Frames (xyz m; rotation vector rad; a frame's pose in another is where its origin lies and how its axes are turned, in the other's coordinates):
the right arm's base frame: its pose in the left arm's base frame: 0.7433 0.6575 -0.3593 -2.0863 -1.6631 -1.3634
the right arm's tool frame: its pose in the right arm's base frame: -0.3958 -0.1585 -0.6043 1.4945 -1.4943 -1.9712
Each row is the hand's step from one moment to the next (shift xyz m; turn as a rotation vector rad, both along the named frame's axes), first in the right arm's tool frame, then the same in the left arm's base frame.
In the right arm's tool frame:
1: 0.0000 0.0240 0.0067 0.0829 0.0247 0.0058
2: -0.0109 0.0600 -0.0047 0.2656 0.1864 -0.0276
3: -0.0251 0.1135 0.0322 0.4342 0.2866 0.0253
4: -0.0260 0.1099 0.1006 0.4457 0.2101 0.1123
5: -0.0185 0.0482 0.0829 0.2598 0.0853 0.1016
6: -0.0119 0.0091 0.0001 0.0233 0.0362 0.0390
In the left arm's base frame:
1: 0.0053 0.0044 -0.0239 -0.0681 -0.0269 -0.0464
2: 0.0130 0.0329 -0.0499 -0.2296 -0.0040 -0.2309
3: 0.0475 0.0301 -0.1067 -0.3445 -0.0720 -0.3840
4: 0.0797 -0.0274 -0.1256 -0.3213 -0.1796 -0.3463
5: 0.0592 -0.0412 -0.0659 -0.1740 -0.1498 -0.1800
6: 0.0114 0.0083 -0.0051 0.0009 -0.0263 -0.0518

